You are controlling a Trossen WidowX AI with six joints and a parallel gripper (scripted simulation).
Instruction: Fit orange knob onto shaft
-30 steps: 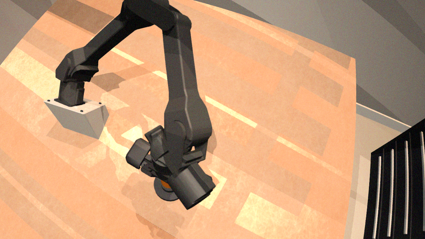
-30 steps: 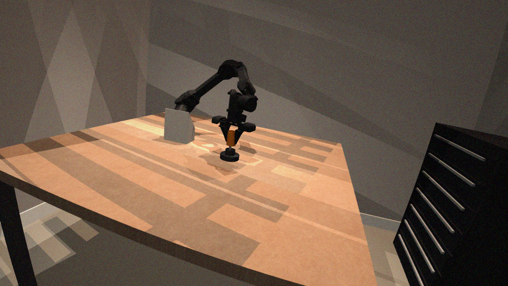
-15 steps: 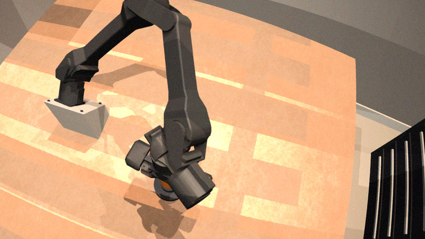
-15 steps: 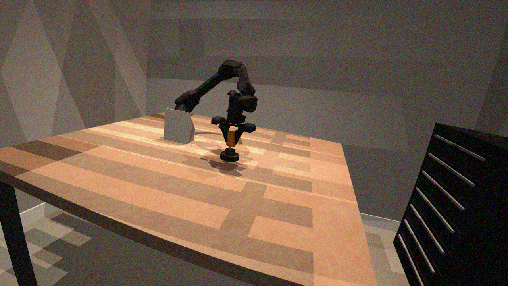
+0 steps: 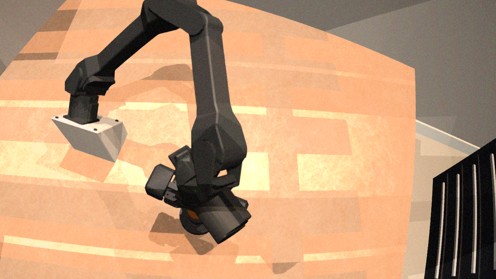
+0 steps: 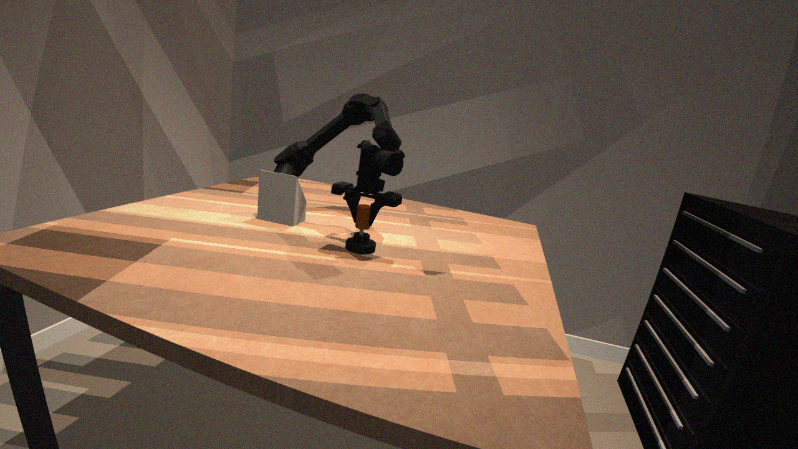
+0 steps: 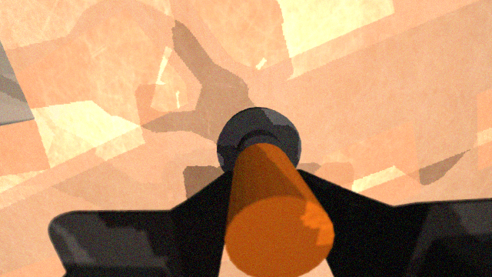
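My gripper tip is 30 mm below the orange knob. From my gripper tip the other things lie so: round pedestal (40 mm below).
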